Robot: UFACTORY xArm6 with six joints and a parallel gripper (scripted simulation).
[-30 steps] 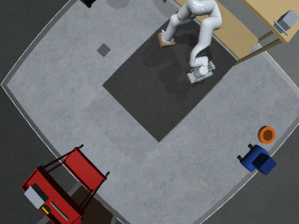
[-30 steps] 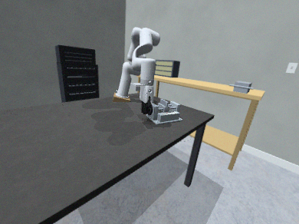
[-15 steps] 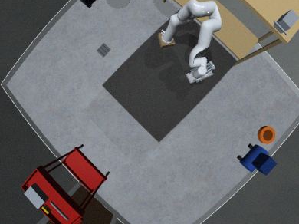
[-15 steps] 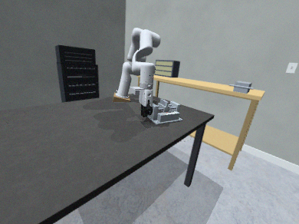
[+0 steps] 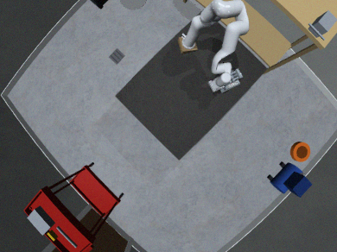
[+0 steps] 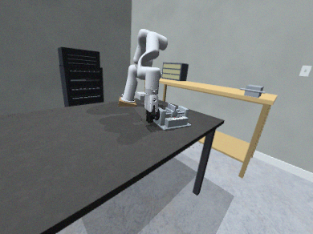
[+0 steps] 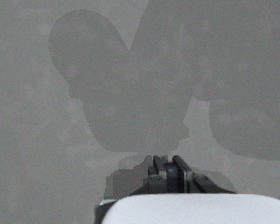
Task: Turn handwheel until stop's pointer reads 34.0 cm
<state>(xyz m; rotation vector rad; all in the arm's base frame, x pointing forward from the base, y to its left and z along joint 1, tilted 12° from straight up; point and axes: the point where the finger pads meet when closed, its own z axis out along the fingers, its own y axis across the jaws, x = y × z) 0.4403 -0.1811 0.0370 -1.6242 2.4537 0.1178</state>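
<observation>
Now: the handwheel 2 cm to the left of my hand, 1 cm ahead of it and 1 cm above it. Also, from my hand: upright knob (1 cm to the left); then sliding stop (13 cm to the left, 6 cm ahead, 4 cm above).
</observation>
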